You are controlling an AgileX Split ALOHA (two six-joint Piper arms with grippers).
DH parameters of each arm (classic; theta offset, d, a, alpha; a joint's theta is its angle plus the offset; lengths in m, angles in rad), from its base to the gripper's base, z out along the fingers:
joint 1: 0 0.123 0 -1.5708
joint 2: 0.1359 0 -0.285 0
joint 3: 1.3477 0 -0.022 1.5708
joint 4: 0 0.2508 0 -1.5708
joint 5: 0 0 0.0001 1.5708
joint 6: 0 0.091 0 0
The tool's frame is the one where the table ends.
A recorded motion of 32 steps. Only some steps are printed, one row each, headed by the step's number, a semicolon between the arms.
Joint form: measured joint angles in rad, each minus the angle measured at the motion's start. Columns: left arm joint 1, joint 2, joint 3, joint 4, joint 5, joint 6; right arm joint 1, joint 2, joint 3, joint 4, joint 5, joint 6.
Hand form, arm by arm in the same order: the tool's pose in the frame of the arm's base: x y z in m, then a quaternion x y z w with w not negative. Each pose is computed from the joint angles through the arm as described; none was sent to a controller.
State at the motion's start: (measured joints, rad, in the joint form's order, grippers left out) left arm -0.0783 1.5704 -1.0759 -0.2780 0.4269 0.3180; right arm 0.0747 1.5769 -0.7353 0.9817 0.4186 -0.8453
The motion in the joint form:
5: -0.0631 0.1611 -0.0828 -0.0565 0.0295 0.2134; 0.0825 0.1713 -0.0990 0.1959 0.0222 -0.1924
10: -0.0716 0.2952 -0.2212 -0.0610 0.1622 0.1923; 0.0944 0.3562 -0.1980 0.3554 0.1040 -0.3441
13: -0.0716 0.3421 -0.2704 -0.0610 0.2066 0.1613; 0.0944 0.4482 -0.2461 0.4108 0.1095 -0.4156
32: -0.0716 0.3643 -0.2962 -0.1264 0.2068 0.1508; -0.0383 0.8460 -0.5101 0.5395 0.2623 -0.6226
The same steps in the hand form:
5: 0.3643 -0.0652 0.2263 0.19681 0.92457 -0.05470 0.32162; 0.3091 0.0854 0.1539 -0.08153 0.93883 0.22700 0.24581
10: 0.3894 -0.0758 0.2080 0.20295 0.93994 -0.07977 0.26259; 0.3345 0.1020 0.1196 -0.09121 0.93262 0.27516 0.21489
13: 0.3981 -0.0783 0.2011 0.19269 0.94674 -0.08969 0.24187; 0.3470 0.1051 0.0986 -0.09516 0.93254 0.27918 0.20827
32: 0.4043 -0.0825 0.2003 0.16618 0.94805 -0.11527 0.24556; 0.4012 0.0719 0.0037 -0.07158 0.92011 0.33293 0.19347

